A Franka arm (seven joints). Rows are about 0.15 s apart.
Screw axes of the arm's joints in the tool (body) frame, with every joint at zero. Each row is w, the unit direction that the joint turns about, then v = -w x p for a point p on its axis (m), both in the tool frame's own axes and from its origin. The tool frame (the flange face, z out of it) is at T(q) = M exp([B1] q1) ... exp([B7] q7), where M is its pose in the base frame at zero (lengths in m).
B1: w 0 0 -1 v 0.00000 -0.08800 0.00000
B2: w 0 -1 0 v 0.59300 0.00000 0.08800
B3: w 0 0 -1 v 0.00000 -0.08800 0.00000
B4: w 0 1 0 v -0.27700 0.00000 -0.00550
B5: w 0 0 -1 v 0.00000 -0.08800 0.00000
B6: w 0 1 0 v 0.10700 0.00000 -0.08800
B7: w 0 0 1 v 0.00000 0.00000 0.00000
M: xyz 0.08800 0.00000 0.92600 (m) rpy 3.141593 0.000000 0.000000 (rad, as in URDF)
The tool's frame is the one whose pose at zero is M.
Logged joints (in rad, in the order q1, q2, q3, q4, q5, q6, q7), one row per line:
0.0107, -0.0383, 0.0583, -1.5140, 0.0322, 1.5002, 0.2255
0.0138, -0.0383, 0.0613, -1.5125, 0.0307, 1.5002, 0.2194
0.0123, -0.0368, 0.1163, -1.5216, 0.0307, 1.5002, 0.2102
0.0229, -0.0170, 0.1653, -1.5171, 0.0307, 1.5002, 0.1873
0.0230, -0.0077, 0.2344, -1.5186, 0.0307, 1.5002, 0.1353
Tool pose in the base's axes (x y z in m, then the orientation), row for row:
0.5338, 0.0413, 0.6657, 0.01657, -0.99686, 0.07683, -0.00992
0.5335, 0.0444, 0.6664, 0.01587, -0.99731, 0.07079, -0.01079
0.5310, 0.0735, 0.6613, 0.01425, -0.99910, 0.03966, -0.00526
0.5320, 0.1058, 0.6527, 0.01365, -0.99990, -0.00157, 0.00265
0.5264, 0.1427, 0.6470, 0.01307, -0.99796, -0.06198, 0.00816
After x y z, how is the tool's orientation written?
As a quaternion, w x y z.
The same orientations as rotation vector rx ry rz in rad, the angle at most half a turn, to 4 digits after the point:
-3.0991, 0.2389, -0.0308
-3.1019, 0.2202, -0.0336
-3.1106, 0.1235, -0.0164
-3.1143, -0.0049, 0.0083
-3.1094, -0.1931, 0.0254

